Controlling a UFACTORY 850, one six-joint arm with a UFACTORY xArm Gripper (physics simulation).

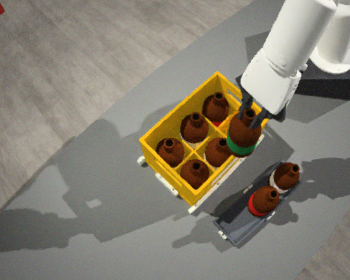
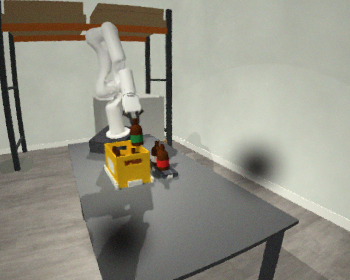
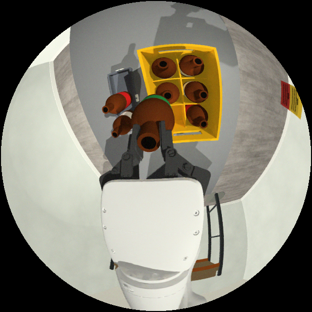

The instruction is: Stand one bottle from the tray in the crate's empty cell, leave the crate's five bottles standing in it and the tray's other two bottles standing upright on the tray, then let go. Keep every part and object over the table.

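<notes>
My gripper [image 1: 252, 116] [image 2: 134, 118] [image 3: 150, 128] is shut on the neck of a brown bottle with a green band [image 1: 243, 136] [image 2: 136, 134] [image 3: 153, 114]. The bottle hangs about upright, above the crate's rim at the corner nearest the arm, partly hiding the empty cell. The yellow crate [image 1: 170, 176] [image 2: 135, 172] [image 3: 215, 95] holds five standing brown bottles, one with a red band [image 1: 216, 107] [image 3: 197, 116] beside the empty cell. The dark tray [image 1: 231, 225] [image 2: 170, 173] [image 3: 120, 79] bears two upright bottles, red-banded [image 1: 264, 201] [image 2: 162, 158] [image 3: 118, 102] and white-banded [image 1: 286, 177] [image 2: 155, 152] [image 3: 122, 124].
The grey table [image 1: 150, 250] [image 2: 190, 220] [image 3: 100, 45] carries the crate and tray. The tray lies beside the crate's long side, a small gap away. The arm's base [image 2: 118, 133] stands behind the crate on a dark block. A shelf rack [image 2: 169, 75] stands behind the arm.
</notes>
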